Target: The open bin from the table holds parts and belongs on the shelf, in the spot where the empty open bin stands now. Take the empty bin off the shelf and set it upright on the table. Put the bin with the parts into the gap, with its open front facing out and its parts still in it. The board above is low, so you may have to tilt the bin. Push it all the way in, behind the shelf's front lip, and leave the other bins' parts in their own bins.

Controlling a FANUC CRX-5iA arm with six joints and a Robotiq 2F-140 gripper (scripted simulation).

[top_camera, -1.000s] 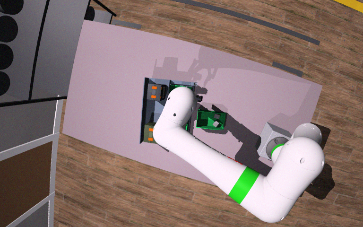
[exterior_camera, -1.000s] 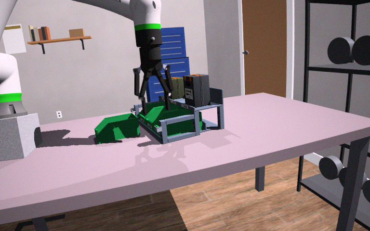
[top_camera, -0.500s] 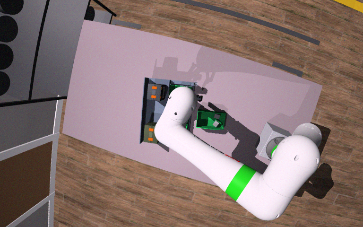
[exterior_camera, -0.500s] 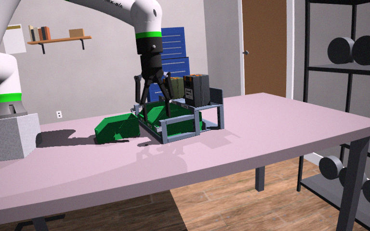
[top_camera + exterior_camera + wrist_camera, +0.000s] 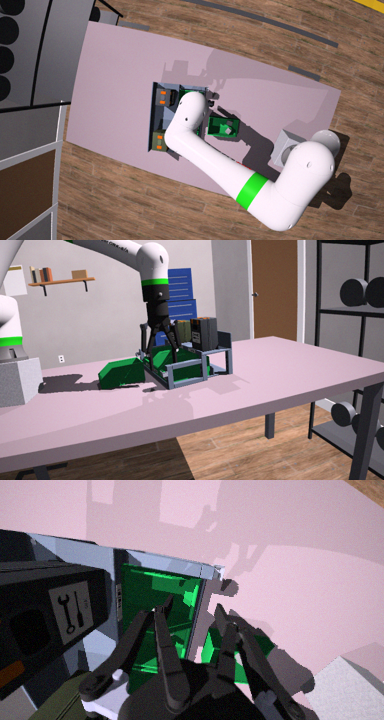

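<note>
Now: hand 3 cm short of the round part, 10 cm to the right of it and 6 cm above it. From my hand the other things lie so: grey shelf 8 cm ahead, 13 cm to the left, 2 cm below; dark grey box 17 cm ahead, 3 cm to the left, 8 cm above.
</note>
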